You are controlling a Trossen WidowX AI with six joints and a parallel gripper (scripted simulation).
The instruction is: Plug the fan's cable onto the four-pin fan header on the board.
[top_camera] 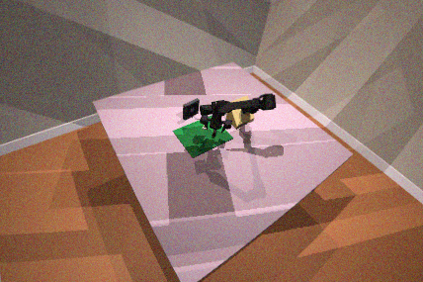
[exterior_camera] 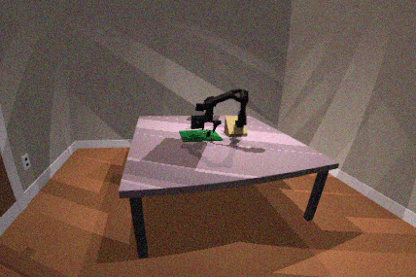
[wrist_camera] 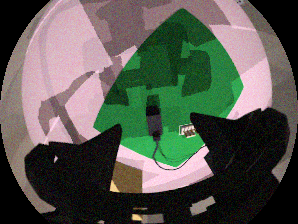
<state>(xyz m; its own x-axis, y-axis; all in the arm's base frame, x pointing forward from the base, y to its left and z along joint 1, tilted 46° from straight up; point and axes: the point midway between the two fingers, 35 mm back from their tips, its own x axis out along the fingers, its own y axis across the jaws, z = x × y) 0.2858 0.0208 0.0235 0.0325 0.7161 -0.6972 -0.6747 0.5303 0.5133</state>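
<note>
Now: gripper tip 20 mm above the dark plug and 10 mm past it. The rest, counted from my gripper tip: four-pin header 80 mm to the right, 50 mm below, 10 mm ahead; green board 60 mm below, 50 mm to the right, 50 mm ahead; black fan 220 mm to the right, 20 mm ahead, 10 mm above.
</note>
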